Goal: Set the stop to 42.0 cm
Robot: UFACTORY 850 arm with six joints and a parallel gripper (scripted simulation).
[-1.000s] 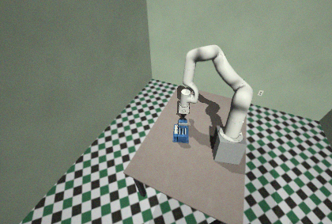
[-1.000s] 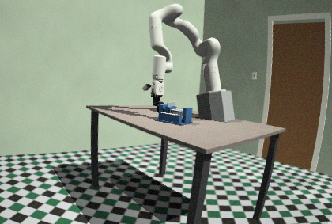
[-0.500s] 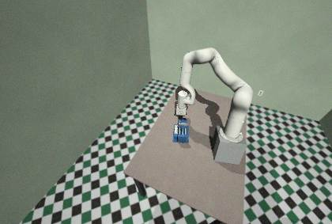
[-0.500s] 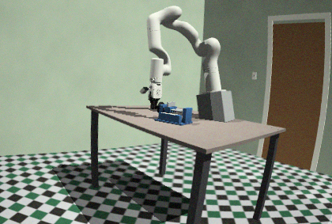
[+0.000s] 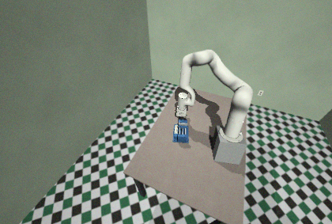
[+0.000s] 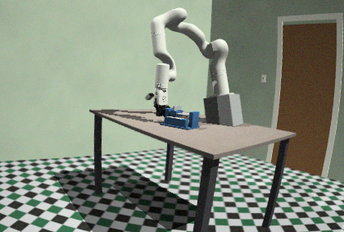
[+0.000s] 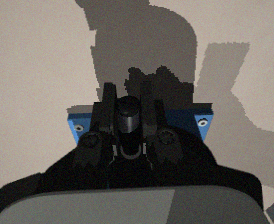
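Now: the stop block 40 mm behind my hand, 110 mm to the left of it and 30 mm above it.
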